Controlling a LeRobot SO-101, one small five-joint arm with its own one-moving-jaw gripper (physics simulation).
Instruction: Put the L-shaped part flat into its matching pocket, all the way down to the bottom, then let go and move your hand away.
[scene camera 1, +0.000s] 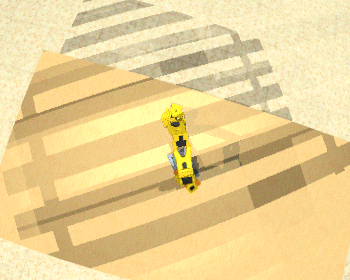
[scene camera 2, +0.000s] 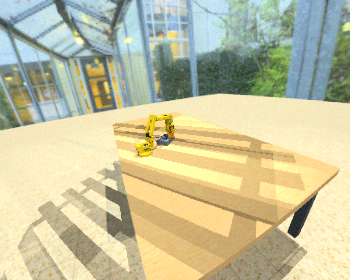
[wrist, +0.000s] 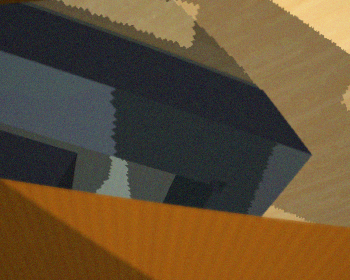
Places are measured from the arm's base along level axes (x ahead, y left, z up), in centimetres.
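Pixels of known places: hand, tool point: (scene camera 2: 169, 136); arm's base, link origin: (scene camera 1: 172, 123) (scene camera 2: 148, 152).
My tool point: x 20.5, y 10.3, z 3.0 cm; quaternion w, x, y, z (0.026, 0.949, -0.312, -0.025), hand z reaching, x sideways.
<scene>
For each thing: its middle in the pictures, then the offset to it from my tool point. Level surfaces: height alone.
- orange L-shaped part, body centre: (scene camera 1: 187, 178) (scene camera 2: 169, 133) dx +1.2, dy +2.0, dz +2.1 cm
- dark blue-grey pocket block, body centre: (scene camera 1: 183, 165) (scene camera 2: 165, 139) dx -3.4, dy -0.4, dz -1.2 cm
- wooden table, surface height: dz -3.0 cm
The orange L-shaped part (scene camera 1: 198, 183) (scene camera 2: 171, 134) (wrist: 215, 240) fills the bottom of the wrist view, very close to the camera. Its L outline cannot be made out. My gripper (scene camera 1: 188, 182) (scene camera 2: 170, 137) points down and is shut on the part, over or beside the dark blue-grey pocket block (scene camera 1: 172, 160) (scene camera 2: 164, 141) (wrist: 190, 115). In the wrist view the part hides the jaws and the block's lower side. Dark recesses (wrist: 35, 157) show in the block, partly covered by the part. Whether the part touches the block cannot be told.
The yellow arm (scene camera 1: 176, 125) (scene camera 2: 150, 130) reaches from its base over the block. The block stands on the wooden table (scene camera 1: 125, 235) (scene camera 2: 200, 200) (wrist: 310, 110), which is striped with shadows. The block's pointed corner shows at the right in the wrist view.
</scene>
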